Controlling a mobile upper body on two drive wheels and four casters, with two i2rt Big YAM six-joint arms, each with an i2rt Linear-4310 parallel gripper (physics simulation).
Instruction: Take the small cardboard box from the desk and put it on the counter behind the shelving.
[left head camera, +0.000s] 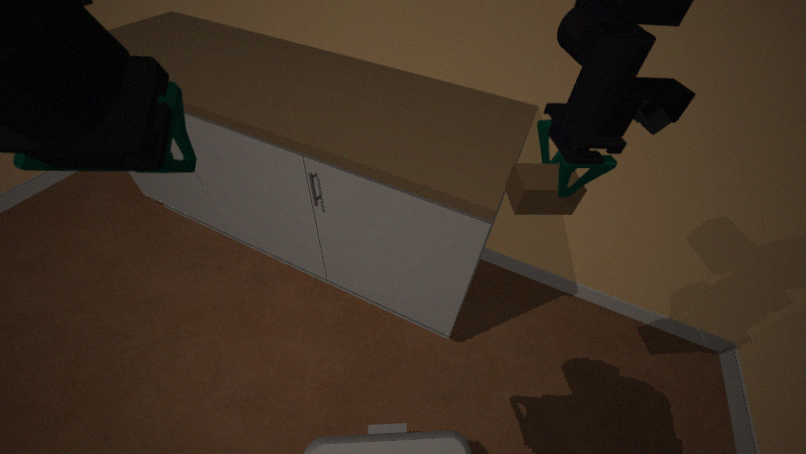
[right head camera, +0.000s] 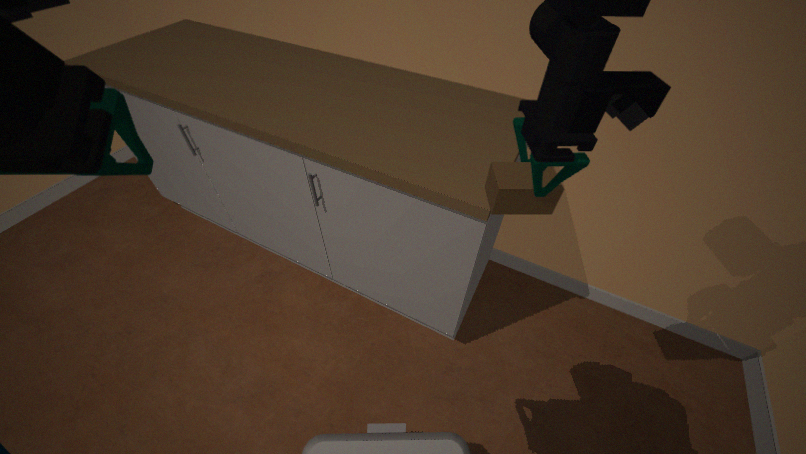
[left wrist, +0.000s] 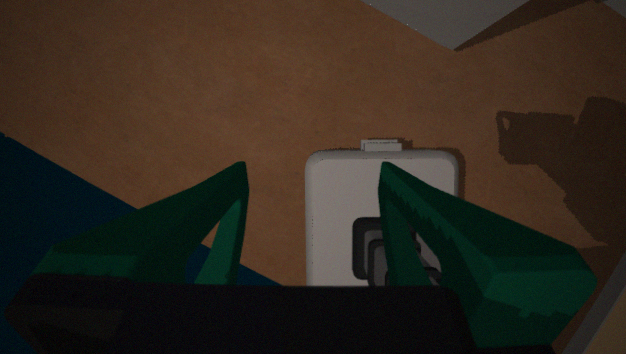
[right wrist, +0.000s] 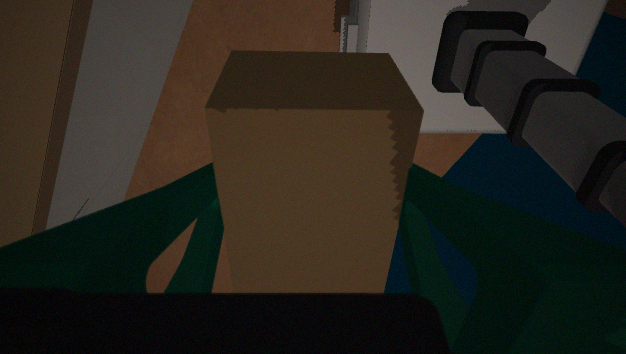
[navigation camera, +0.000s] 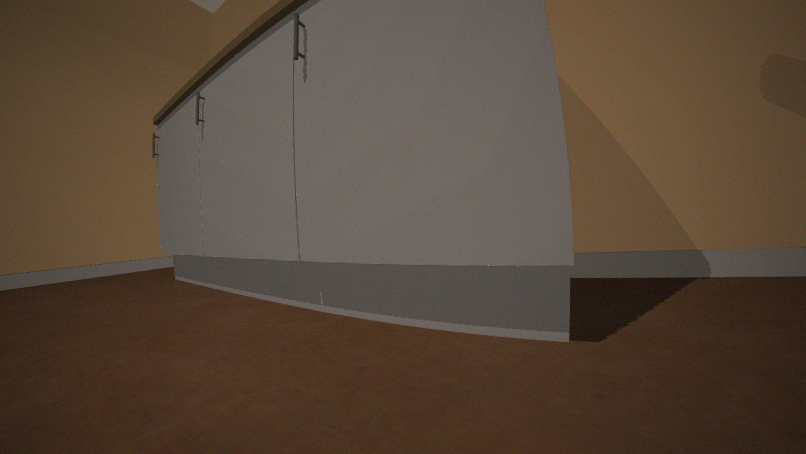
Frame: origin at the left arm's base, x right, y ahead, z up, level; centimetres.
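Seen in the pictures: left gripper, fingertip midpoint: (left head camera: 163, 164) (right head camera: 123, 167) (left wrist: 313, 176); right gripper, fingertip midpoint: (left head camera: 554, 183) (right head camera: 532, 182) (right wrist: 311, 175).
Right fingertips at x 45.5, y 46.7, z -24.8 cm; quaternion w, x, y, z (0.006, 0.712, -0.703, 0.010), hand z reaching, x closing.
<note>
A point is followed by its place in that frame.
The small cardboard box (left head camera: 535, 201) @[x 41.9, y 43.8, z -25.8 cm] (right head camera: 510, 201) @[x 41.8, y 43.8, z -25.9 cm] (right wrist: 310, 200) @[x 45.4, y 46.8, z -23.5 cm] is held in the air between the fingers of my right gripper (left head camera: 555, 177) @[x 45.5, y 46.7, z -24.8 cm] (right head camera: 529, 177) @[x 45.5, y 46.7, z -24.8 cm] (right wrist: 311, 175) @[x 45.5, y 46.7, z -24.8 cm], which is shut on it. The counter (left head camera: 349, 95) @[x 9.8, y 122.0, z -50.0 cm] (right head camera: 338, 101) @[x 6.1, y 118.5, z -50.0 cm] (right wrist: 35, 75) @[x 39.6, y 72.9, z -50.0 cm] (navigation camera: 423, 140) @[x 28.2, y 79.2, z -102.4 cm] has a wooden top and light doors and stands against the wall. In the head views the box appears at the counter's right end; in the right head view it overlaps the near right corner. My left gripper (left wrist: 313, 176) @[x 0.1, y 34.9, z -13.1 cm] is part open and empty, away from the counter. The desk does not show.
A dark blue panel (left wrist: 45, 210) (right wrist: 525, 190) stands close by in both wrist views. The robot's white base (left head camera: 389, 444) @[x 22.9, y 28.8, z -115.0 cm] (right head camera: 386, 444) @[x 22.6, y 28.7, z -115.0 cm] (left wrist: 335, 200) @[x 6.4, y 16.2, z -115.0 cm] (right wrist: 400, 60) @[x 20.2, y 20.2, z -115.0 cm] is below. The wall (left head camera: 676, 186) @[x 125.2, y 93.9, z -65.6 cm] (right head camera: 676, 180) @[x 121.6, y 95.9, z -65.6 cm] (navigation camera: 676, 140) @[x 115.9, y 98.9, z -95.7 cm] runs behind the counter and past its right end.
</note>
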